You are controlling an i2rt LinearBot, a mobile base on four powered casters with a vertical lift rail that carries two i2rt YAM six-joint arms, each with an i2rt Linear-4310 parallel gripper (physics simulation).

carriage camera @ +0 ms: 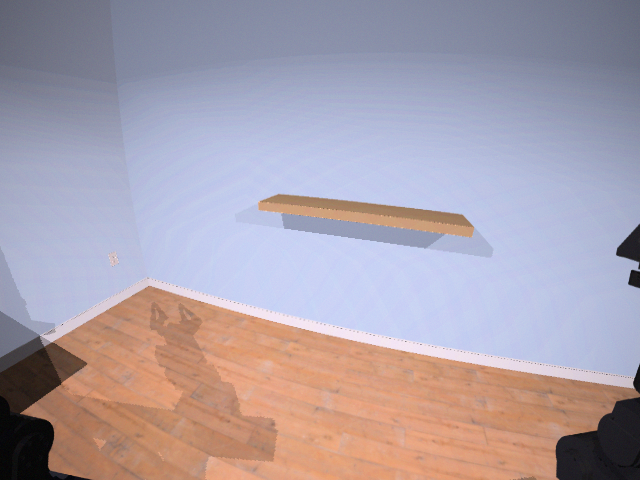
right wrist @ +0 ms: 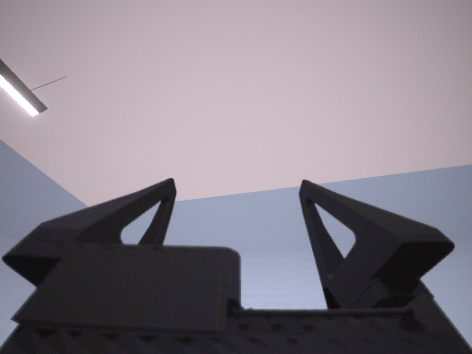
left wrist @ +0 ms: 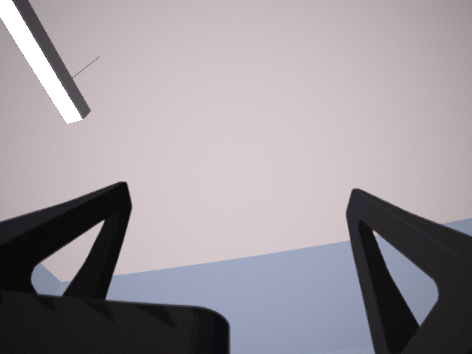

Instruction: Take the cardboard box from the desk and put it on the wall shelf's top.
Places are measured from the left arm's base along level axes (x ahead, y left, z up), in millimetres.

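Where they show: left gripper, fingertip midpoint: [left wrist: 238, 197]; right gripper, fingertip midpoint: [right wrist: 237, 185].
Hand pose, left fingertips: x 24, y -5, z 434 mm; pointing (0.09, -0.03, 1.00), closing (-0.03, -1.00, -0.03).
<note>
After its pixels a point has its place.
The wall shelf [carriage camera: 361, 209] @[z 107, x 1207, y -569 mm], a plain light-brown wooden board, is fixed to the blue wall near the middle of the carriage view, and nothing stands on its top. The cardboard box and the desk do not show in these views. My left gripper [left wrist: 238, 197] @[z 434, x 24, y -5 mm] is open and empty, its fingers wide apart and pointing up toward the ceiling. My right gripper [right wrist: 237, 185] @[z 431, x 49, y -668 mm] is also open and empty, pointing up toward the ceiling. Both grippers are away from the shelf.
Dark arm parts show at the lower left and right edges of the carriage view. A wall corner and a small outlet [carriage camera: 113, 258] @[z -489, x 1697, y 1363 mm] are at the left. A white skirting board [carriage camera: 361, 336] @[z -839, x 1349, y -690 mm] runs above the wooden floor [carriage camera: 330, 408] @[z -893, x 813, y -454 mm]. A ceiling lamp [left wrist: 47, 70] @[z 1185, x 232, y 557 mm] [right wrist: 19, 95] @[z 1185, x 293, y 528 mm] hangs overhead.
</note>
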